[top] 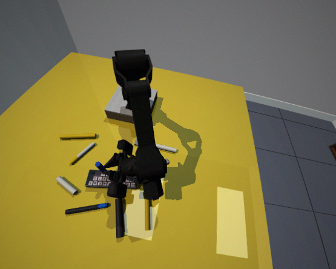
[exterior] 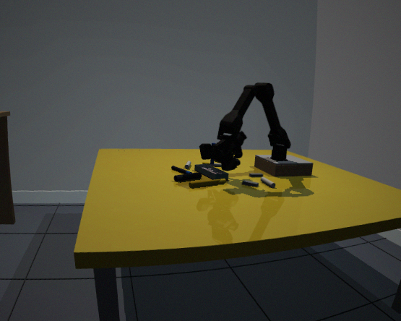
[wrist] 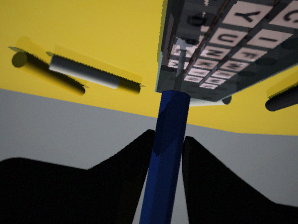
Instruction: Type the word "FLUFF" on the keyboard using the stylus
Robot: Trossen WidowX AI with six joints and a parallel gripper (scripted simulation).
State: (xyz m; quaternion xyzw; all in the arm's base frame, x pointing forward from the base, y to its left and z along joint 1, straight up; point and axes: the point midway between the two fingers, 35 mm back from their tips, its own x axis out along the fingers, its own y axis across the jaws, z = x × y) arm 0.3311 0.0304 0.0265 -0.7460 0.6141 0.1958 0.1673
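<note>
The dark blue stylus is 2 cm below my gripper tip. Also, from my gripper tip: thin grey tip: 5 cm below; yellow stick: 18 cm to the left, 7 cm ahead, 6 cm below; black cylinder: 13 cm ahead, 10 cm to the left, 6 cm below.
</note>
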